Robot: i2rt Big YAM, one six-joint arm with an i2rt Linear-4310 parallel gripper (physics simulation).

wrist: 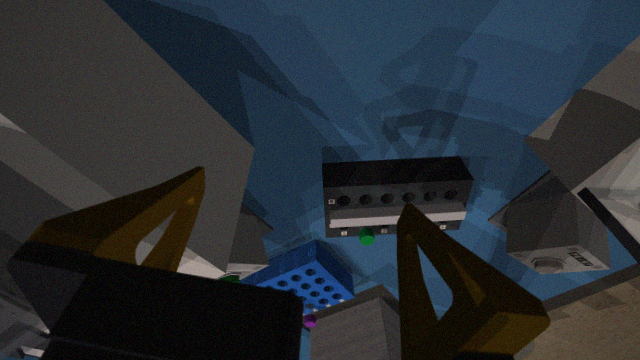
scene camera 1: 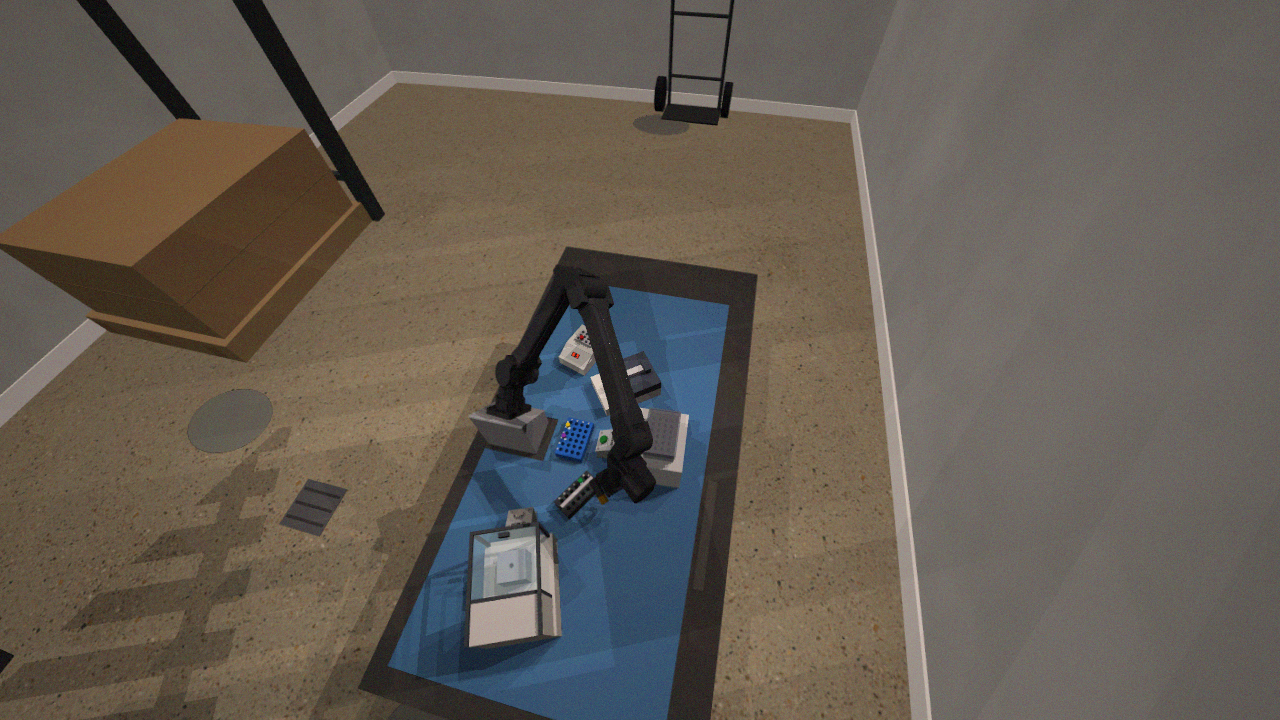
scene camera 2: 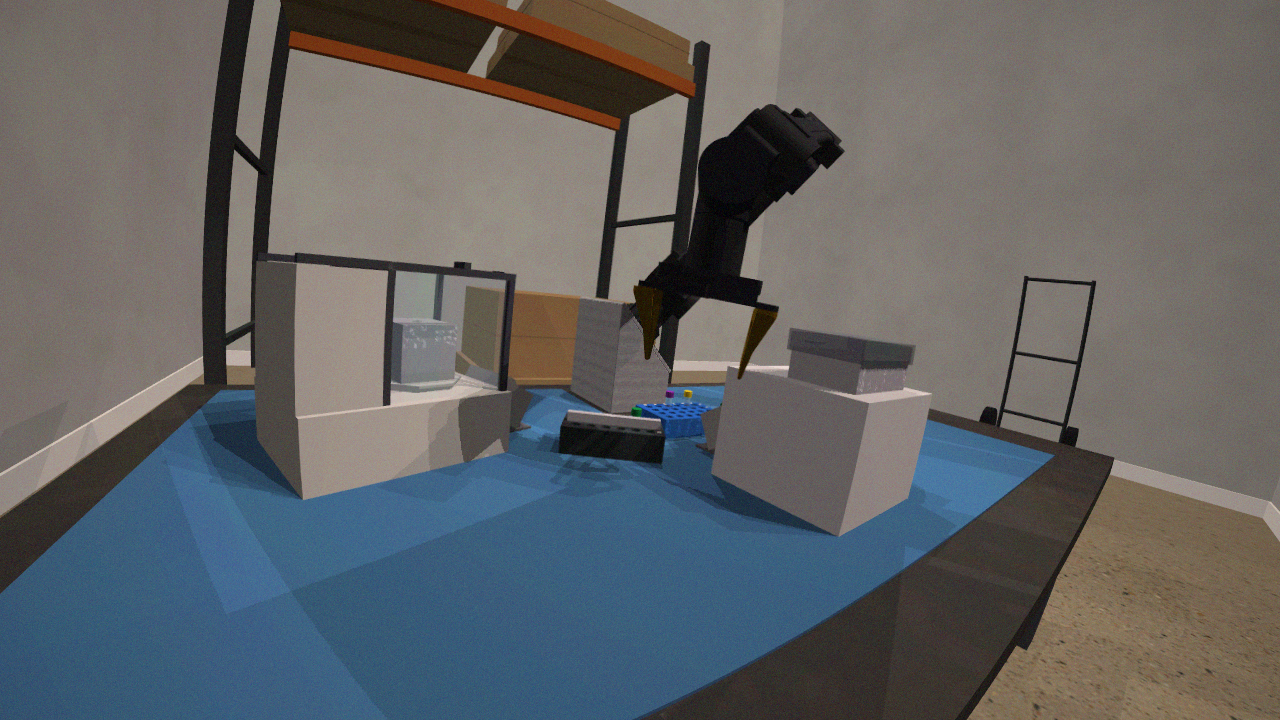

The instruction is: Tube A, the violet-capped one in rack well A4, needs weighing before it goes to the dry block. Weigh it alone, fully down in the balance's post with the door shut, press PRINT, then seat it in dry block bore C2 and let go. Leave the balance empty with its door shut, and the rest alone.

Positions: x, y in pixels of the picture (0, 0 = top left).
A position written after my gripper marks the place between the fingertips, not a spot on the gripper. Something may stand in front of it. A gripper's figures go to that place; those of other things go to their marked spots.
My gripper (scene camera 2: 692, 368) is 48 cm from the lens. A balance with glass box (scene camera 2: 366, 370): 46 cm from the lens.
